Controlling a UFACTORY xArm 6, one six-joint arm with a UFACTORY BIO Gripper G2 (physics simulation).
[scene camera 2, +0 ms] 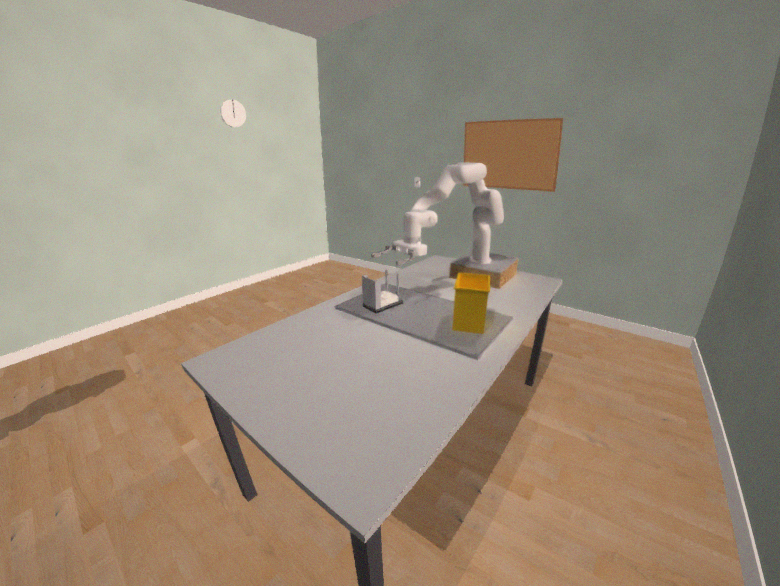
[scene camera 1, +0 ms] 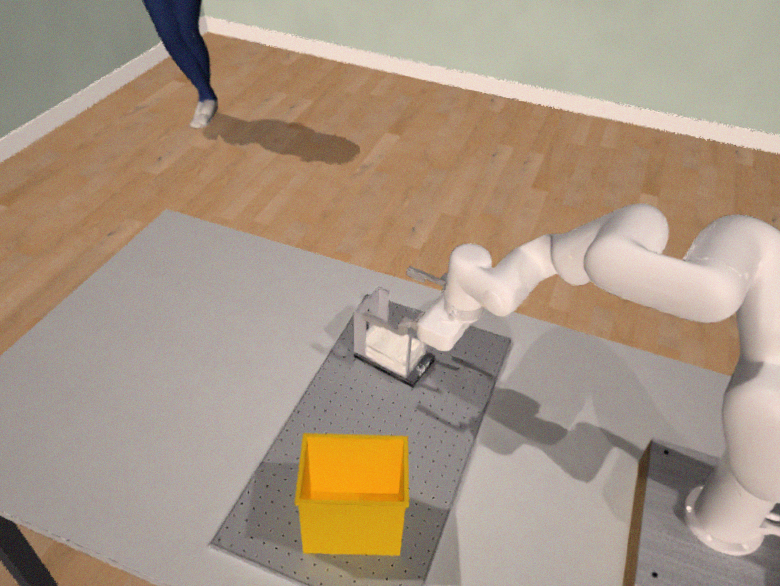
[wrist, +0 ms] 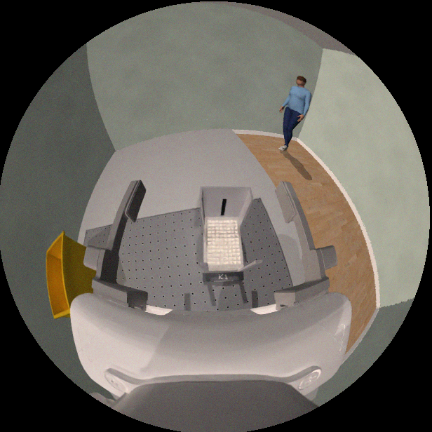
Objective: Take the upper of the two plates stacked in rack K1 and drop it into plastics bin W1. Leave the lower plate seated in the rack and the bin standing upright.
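Seen in the pictures: end effector, tool point: (scene camera 2: 387, 258) (scene camera 1: 395, 296); arm's base, origin of the base link: (scene camera 2: 480, 260) (scene camera 1: 722, 519).
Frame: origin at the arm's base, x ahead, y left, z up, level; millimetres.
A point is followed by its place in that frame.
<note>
The white plates (scene camera 1: 394, 348) @(z -39, x 645, y -255 mm) (scene camera 2: 388, 298) @(z -39, x 659, y -227 mm) (wrist: 223, 242) sit in rack K1 (scene camera 1: 360, 333) @(z 3, x 720, y -239 mm) (scene camera 2: 371, 293) @(z 0, x 727, y -271 mm) (wrist: 240, 201), which has a tall slotted back wall and thin front posts. The upper plate's well grid faces up in the wrist view; the lower plate cannot be told apart. My gripper (scene camera 1: 395, 297) @(z 140, x 646, y -235 mm) (scene camera 2: 386, 258) @(z 140, x 646, y -235 mm) (wrist: 210, 200) is open and empty, above the rack, with its fingers spread wide to either side of it in the wrist view. The yellow plastics bin W1 (scene camera 1: 351, 529) @(z 6, x 609, y 196 mm) (scene camera 2: 470, 308) @(z 17, x 704, y 159 mm) (wrist: 77, 270) stands upright, apart from the rack.
Rack and bin stand on a dark perforated board (scene camera 1: 372, 403) @(z -84, x 660, y -129 mm) (scene camera 2: 416, 318) @(z -84, x 695, y -69 mm) (wrist: 160, 250) on the grey table (scene camera 1: 189, 352) @(z -97, x 1101, y -162 mm) (scene camera 2: 353, 390) @(z -97, x 1189, y -30 mm) (wrist: 150, 165). The arm's base stands on a wood-sided block (scene camera 1: 668, 504) @(z -4, x 86, y -6 mm) (scene camera 2: 504, 272) @(z -20, x 85, y 161 mm). A person (scene camera 1: 189, 56) (wrist: 298, 100) stands on the floor beyond the table.
</note>
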